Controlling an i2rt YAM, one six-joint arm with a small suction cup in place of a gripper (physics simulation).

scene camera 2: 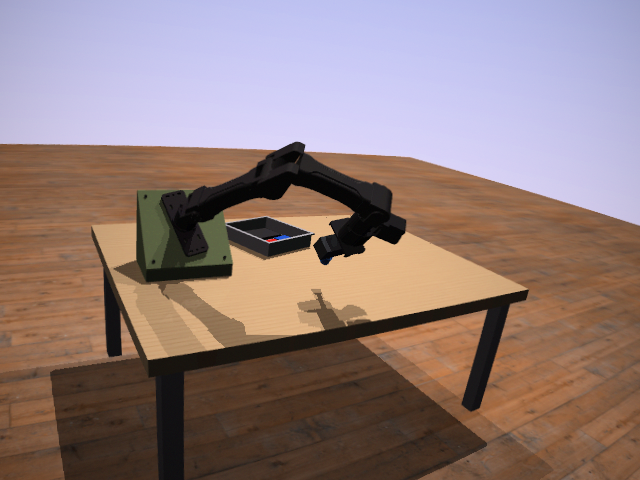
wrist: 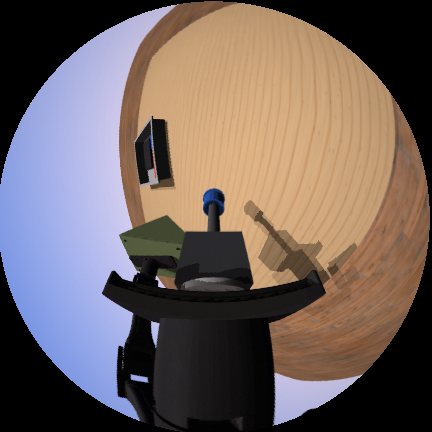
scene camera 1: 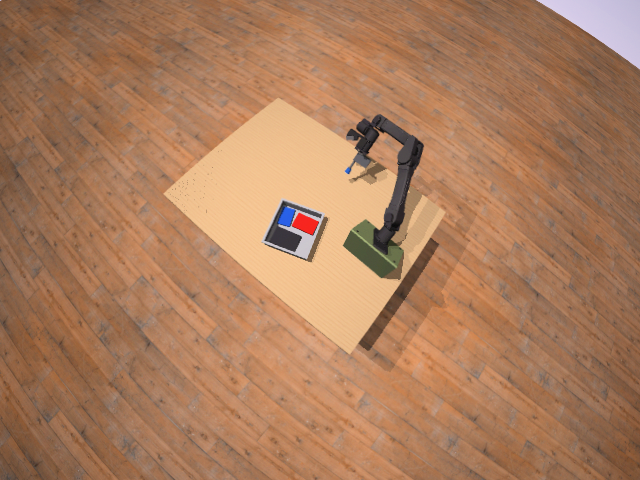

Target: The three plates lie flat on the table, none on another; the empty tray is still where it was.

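Pixels of known places: end effector, tool point: (scene camera 2: 324, 260) (wrist: 213, 197) (scene camera 1: 346, 172); arm's base, origin of the base link: (scene camera 2: 184, 223) (wrist: 151, 260) (scene camera 1: 379, 241).
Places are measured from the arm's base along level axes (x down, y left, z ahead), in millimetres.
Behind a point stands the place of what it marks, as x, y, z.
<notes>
The grey tray (scene camera 1: 305, 254) @[131, 193, 263] (scene camera 2: 287, 248) @[120, 7, 381] (wrist: 162, 150) @[118, 7, 383] stands on the table (scene camera 1: 248, 155) @[133, -118, 832] (scene camera 2: 413, 279) @[134, -348, 624] (wrist: 280, 125) @[134, -326, 421]. Three flat plates lie inside it, side by side: a blue plate (scene camera 1: 286, 217) @[120, 86, 440] (scene camera 2: 282, 237) @[120, 112, 434], a red plate (scene camera 1: 305, 223) @[120, 62, 345] (scene camera 2: 271, 240) @[120, 95, 375] and a black plate (scene camera 1: 284, 239) @[121, 186, 385]. In the wrist view the tray is seen at a steep slant and its contents are mostly hidden. My suction cup (scene camera 1: 347, 170) (scene camera 2: 325, 260) (wrist: 214, 197) is blue and bare, with no plate on it. It hangs above the table, well to the side of the tray. The suction is off, so the gripper is open.
The green base block (scene camera 1: 373, 250) @[-63, 81, 10] (scene camera 2: 180, 268) @[100, -82, -43] (wrist: 155, 245) @[26, -42, 94] carries the arm near one table edge, with the tray beside it. Small dark specks (scene camera 1: 193, 188) show near the far left table corner. The arm's shadow falls on the table below it.
</notes>
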